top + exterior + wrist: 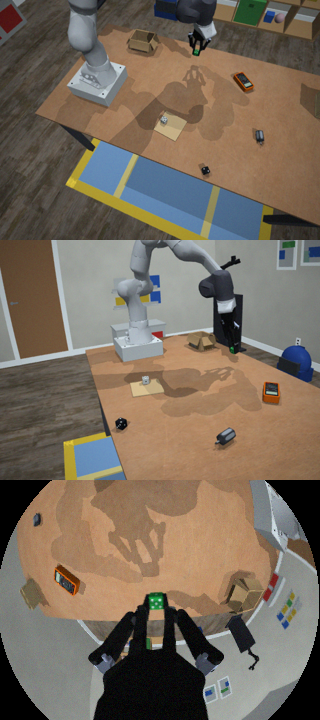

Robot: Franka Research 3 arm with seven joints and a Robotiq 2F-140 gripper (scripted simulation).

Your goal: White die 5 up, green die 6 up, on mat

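Now: the green die 20 mm below my hand. From my hand the other things lie so: orange multimeter (330 mm ahead, 100 mm below, 70 mm to the right); then cardboard box (390 mm behind, 70 mm below, 60 mm to the left); then white die (480 mm to the right, 100 mm below, 50 mm behind).
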